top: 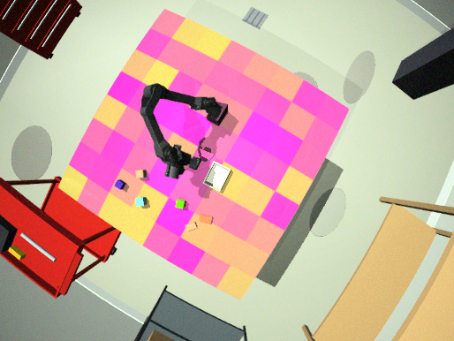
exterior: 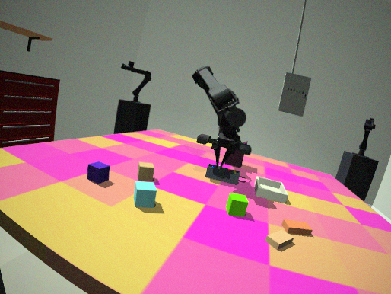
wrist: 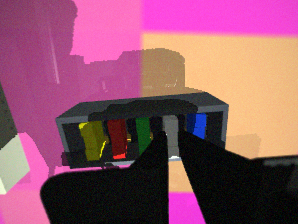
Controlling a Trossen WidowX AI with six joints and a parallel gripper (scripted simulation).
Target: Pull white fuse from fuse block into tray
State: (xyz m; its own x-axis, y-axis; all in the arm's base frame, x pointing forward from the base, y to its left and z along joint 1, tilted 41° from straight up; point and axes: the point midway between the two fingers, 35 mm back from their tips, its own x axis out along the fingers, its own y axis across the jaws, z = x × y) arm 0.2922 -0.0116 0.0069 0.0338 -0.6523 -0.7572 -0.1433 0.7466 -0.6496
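The green fuse lies 20 mm to the left of my gripper tip and 10 mm below it. The rest, counted from my gripper tip: white fuse: 10 mm below; then blue fuse: 20 mm to the right, 10 mm below; then red fuse: 40 mm to the left, 10 mm below, 10 mm behind.
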